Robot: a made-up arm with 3 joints.
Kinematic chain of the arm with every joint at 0, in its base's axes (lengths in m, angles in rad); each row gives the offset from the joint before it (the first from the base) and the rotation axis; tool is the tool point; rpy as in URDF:
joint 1: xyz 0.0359 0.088 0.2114 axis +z
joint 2: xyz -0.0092 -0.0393 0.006 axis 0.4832 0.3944 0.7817
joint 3: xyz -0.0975 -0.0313 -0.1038 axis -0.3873 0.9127 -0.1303
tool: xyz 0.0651 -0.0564 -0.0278 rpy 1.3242 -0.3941 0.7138
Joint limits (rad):
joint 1: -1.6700..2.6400
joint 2: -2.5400..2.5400
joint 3: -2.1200..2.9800
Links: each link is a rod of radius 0.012 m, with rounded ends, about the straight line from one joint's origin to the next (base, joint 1, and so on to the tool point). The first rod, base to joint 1, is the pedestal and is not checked.
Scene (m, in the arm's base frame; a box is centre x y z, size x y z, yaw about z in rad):
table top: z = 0
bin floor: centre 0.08 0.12 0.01 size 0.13 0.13 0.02 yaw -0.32
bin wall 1: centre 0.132 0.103 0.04 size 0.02 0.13 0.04 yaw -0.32
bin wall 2: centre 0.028 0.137 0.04 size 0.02 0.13 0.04 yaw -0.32
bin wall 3: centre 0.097 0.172 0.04 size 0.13 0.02 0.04 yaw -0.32
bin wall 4: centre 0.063 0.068 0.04 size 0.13 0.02 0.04 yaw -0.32
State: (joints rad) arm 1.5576 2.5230 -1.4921
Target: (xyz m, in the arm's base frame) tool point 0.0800 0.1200 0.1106
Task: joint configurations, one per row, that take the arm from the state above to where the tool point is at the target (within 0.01 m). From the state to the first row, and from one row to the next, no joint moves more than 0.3 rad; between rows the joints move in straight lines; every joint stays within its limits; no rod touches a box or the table.
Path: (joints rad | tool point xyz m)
1: 1.8184 2.5129 -1.5977 | 0.0866 0.0630 0.1175
2: 2.0793 2.5029 -1.7034 | 0.0904 0.0827 0.1155
3: 2.3401 2.4928 -1.8090 | 0.0881 0.1022 0.1133
4: 2.6010 2.4827 -1.9146 | 0.0800 0.1200 0.1106

